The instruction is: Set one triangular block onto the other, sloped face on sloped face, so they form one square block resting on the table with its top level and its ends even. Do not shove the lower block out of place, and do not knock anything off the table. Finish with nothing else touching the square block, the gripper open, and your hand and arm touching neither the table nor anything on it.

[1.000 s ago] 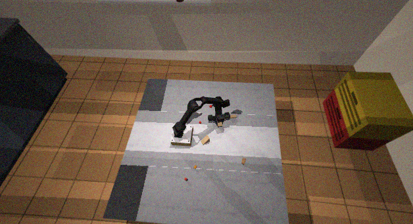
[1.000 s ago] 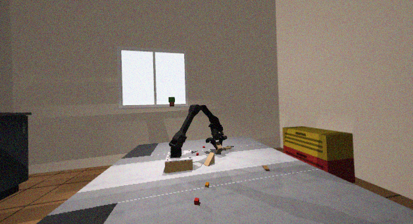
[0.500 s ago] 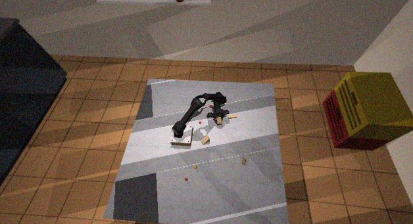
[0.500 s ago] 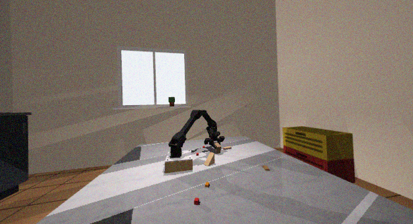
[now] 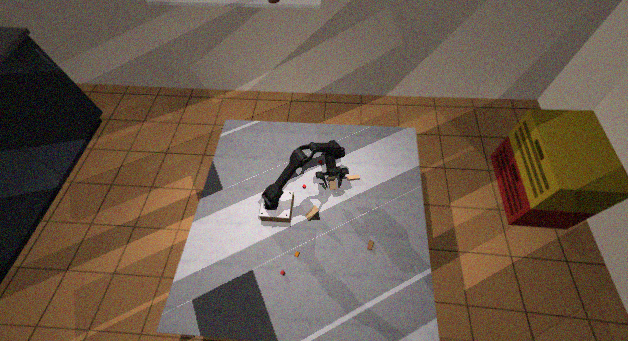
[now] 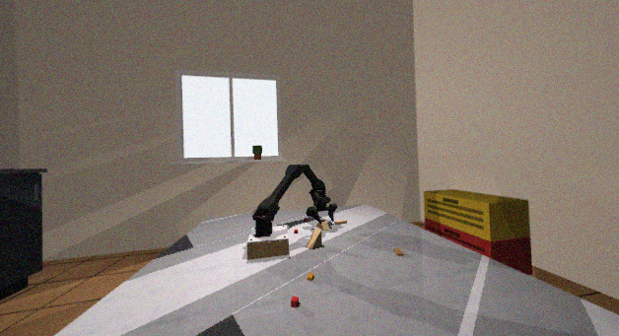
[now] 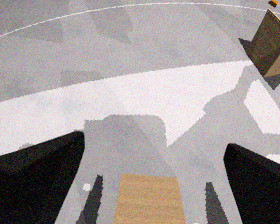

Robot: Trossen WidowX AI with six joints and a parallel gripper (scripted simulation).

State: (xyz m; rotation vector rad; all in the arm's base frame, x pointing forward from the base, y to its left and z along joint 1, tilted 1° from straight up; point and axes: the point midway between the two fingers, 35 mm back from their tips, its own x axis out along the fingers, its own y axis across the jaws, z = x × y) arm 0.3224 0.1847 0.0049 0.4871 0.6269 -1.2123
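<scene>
The triangular block lies 5 cm to the left of my gripper tip, 2 cm below it and 1 cm behind it. Round my gripper tip: orange cube 40 cm to the right, 15 cm behind, 4 cm below.
</scene>
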